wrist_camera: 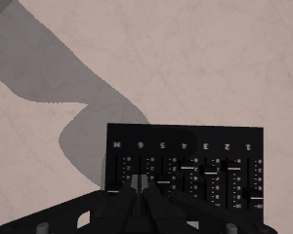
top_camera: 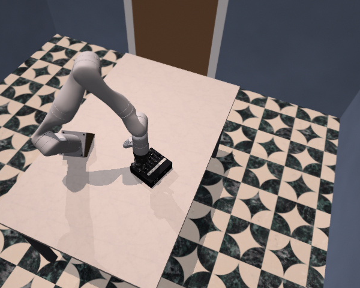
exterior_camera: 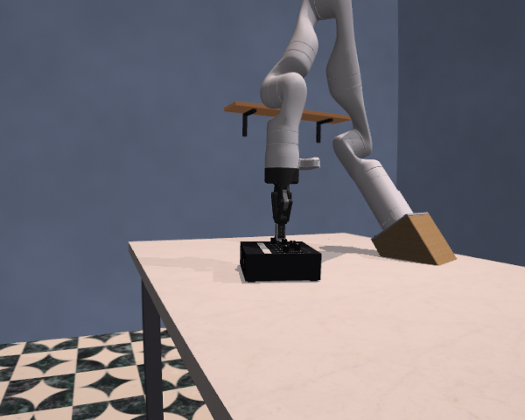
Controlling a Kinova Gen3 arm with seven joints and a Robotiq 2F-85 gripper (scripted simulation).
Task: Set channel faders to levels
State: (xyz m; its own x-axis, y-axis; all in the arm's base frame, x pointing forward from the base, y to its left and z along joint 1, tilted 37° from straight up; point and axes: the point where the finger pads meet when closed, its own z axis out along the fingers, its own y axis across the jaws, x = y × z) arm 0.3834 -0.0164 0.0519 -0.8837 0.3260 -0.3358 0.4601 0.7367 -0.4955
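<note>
The channel 6 cap lies 1 cm ahead of my hand, 1 cm to the right of it and 2 cm below it. Round my hand: channel 5 cap (1 cm ahead, 2 cm to the left, 2 cm below); then channel 4 cap (5 cm to the left, 2 cm below); then master fader cap (1 cm behind, 2 cm to the right, 2 cm below).
</note>
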